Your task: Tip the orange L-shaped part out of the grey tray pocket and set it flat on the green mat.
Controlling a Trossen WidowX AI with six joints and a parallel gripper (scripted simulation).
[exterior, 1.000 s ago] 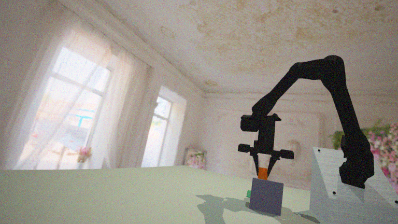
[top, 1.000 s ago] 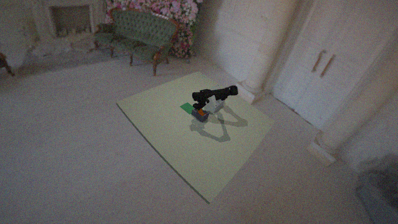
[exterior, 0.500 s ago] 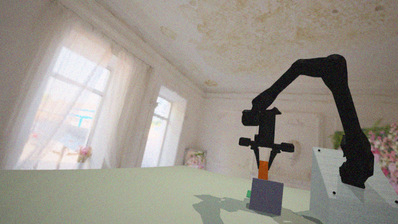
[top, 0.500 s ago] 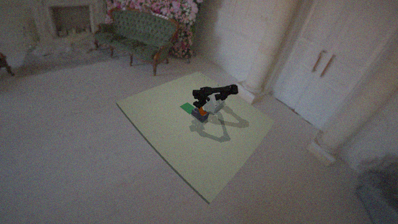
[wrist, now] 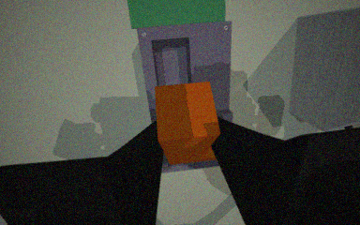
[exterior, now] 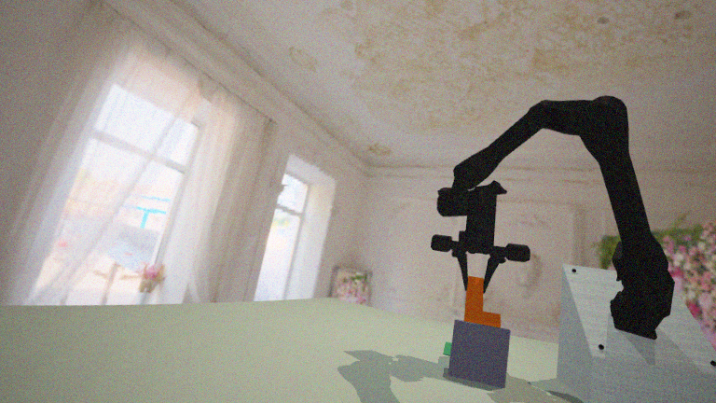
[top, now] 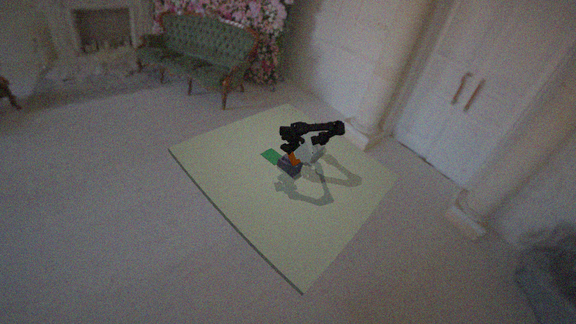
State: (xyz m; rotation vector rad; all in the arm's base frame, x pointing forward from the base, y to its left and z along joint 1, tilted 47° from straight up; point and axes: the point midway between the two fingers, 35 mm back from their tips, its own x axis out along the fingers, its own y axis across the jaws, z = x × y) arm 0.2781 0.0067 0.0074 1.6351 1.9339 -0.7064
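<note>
My gripper tip is now 15 cm to the left of the green mat and 15 cm above it. Round my gripper tip: orange L-shaped part (3 cm to the left, 3 cm below, 2 cm behind).
</note>
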